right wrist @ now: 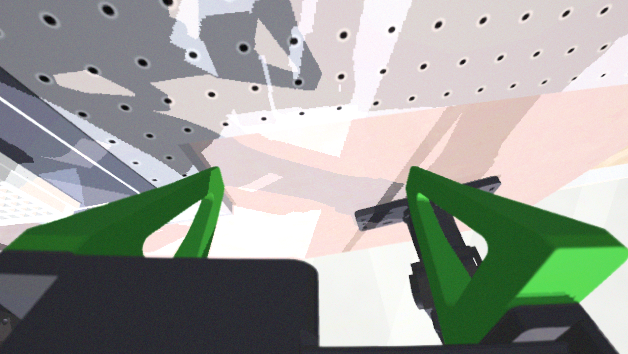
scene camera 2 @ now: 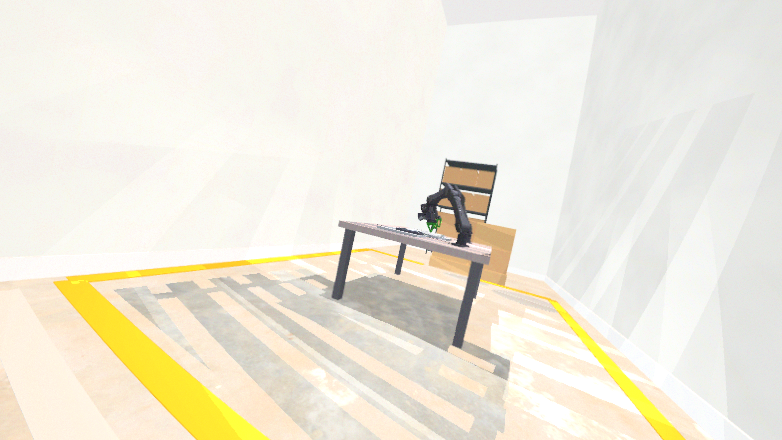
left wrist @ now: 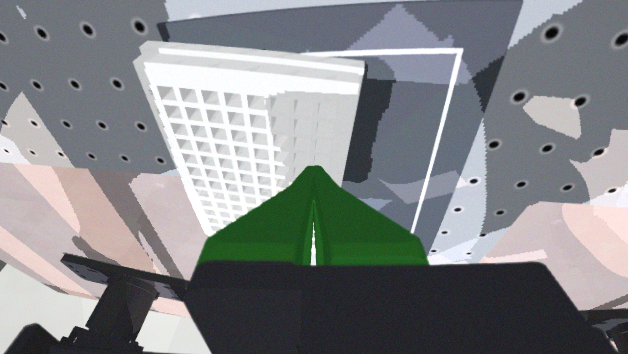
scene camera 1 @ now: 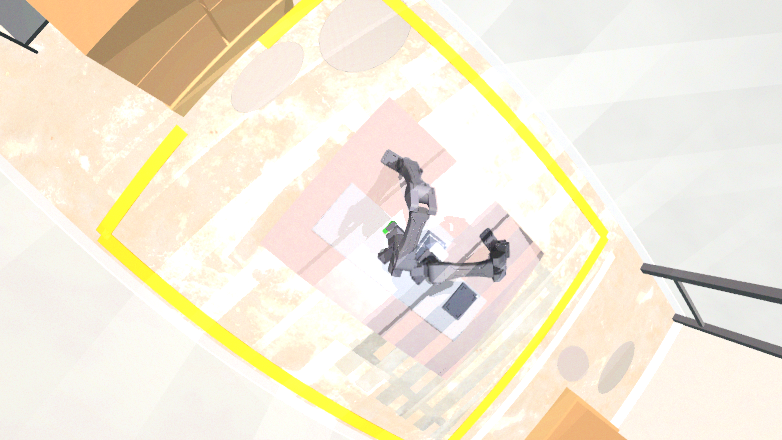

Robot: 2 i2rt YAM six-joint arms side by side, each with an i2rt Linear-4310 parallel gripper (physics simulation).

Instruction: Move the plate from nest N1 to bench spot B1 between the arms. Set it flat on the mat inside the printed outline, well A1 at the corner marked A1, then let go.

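Frame: origin at the left arm's base, x ahead, y left, z up, level; metres.
Seen in the pictures: left gripper, fingertip midpoint: [scene camera 2: 430, 232] [left wrist: 313, 177] [scene camera 1: 428, 256]; right gripper, fingertip midpoint: [right wrist: 314, 177] [scene camera 2: 437, 228] [scene camera 1: 398, 228]; left arm's base at its link origin: [scene camera 2: 460, 245] [left wrist: 138, 278] [scene camera 1: 493, 245]; right arm's base at its link origin: [scene camera 1: 402, 166].
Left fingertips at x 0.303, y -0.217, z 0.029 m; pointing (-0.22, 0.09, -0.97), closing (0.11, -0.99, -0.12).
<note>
Offsets run from my left fingertips to a thing's top centre. "spot": to the spot under its first point. Level surfaces: height alone.
The white plate @(0.014 m back, 0.028 m left, 0.000 m up) [left wrist: 240, 125] [right wrist: 15, 202] has open wells. In the left wrist view it lies across the left part of the dark mat @(0.015 m down) [left wrist: 300, 25] [right wrist: 30, 112], partly beyond the mat's edge and turned slightly against the white outline @(spot: 0.019 m ahead, 0.052 m right, 0.014 m down) [left wrist: 435, 145]; whether it is fully flat, I cannot tell. A corner mark A1 is not readable. My left gripper [left wrist: 313, 177] [scene camera 2: 433, 224] is shut, with nothing between its green fingertips, which stand in front of the plate's right part. My right gripper [right wrist: 314, 177] is open and empty, beside the mat.
A pale perforated board @(0.016 m down) [left wrist: 545, 115] [right wrist: 320, 60] surrounds the mat. A dark rectangular piece @(spot: 0.019 m ahead, 0.297 m left, 0.005 m down) [scene camera 1: 460, 300] lies below the left arm in scene camera 1, and a light frame-like piece @(spot: 0.045 m back, 0.032 m right, 0.014 m down) [scene camera 1: 430, 244] between the arms. An arm's black base plate [right wrist: 380, 215] shows behind the right fingers.
</note>
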